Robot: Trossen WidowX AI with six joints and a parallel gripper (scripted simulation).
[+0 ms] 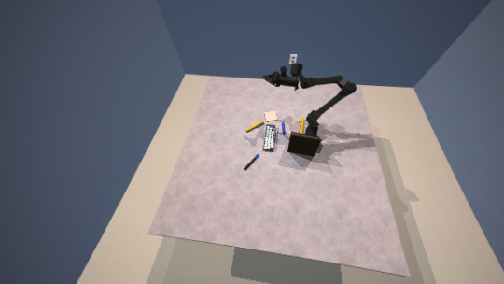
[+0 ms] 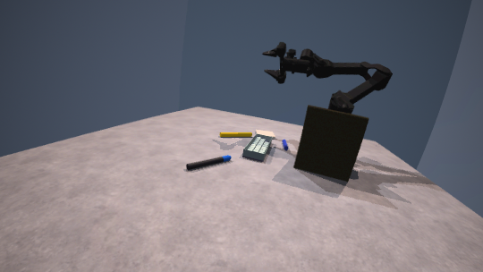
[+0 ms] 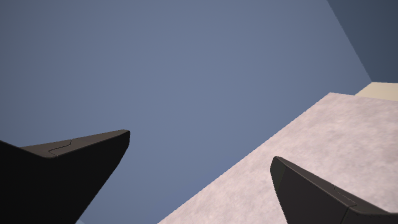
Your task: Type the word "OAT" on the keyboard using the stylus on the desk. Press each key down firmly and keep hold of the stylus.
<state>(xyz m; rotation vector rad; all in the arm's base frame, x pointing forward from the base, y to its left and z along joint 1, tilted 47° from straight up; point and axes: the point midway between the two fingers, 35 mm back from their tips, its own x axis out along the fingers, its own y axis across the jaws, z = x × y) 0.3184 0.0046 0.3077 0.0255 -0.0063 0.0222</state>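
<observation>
Right now my gripper tip is 170 mm past the blue stylus, 80 mm to the right of it and 320 mm above it. From my gripper tip the other things lie so: grey stylus tip (160 mm behind, 40 mm to the left, 320 mm below); then yellow pencil (30 mm ahead, 140 mm to the left, 320 mm below); then beige pad (70 mm behind, 20 mm to the left, 330 mm below).
</observation>
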